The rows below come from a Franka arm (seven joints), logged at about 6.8 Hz.
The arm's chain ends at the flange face. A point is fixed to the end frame.
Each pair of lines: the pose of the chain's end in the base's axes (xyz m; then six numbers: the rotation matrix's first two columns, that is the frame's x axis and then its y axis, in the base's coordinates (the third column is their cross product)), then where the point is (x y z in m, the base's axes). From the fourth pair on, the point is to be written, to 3 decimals.
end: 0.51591, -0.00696, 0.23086, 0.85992, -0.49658, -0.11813, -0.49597, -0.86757, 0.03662
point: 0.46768 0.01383 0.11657
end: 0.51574, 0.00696, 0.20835, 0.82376, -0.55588, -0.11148, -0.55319, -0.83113, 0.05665
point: 0.46838 0.02863 0.09386
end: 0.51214, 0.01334, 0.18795, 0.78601, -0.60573, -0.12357, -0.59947, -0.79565, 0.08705
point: 0.46292 0.03586 0.07441
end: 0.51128, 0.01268, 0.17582, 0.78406, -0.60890, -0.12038, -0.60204, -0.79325, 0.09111
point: 0.462 0.035 0.062
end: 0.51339, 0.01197, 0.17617, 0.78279, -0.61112, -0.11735, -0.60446, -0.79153, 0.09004
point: 0.465 0.034 0.062
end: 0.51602, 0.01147, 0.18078, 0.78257, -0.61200, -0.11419, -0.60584, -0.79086, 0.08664
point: 0.468 0.034 0.067
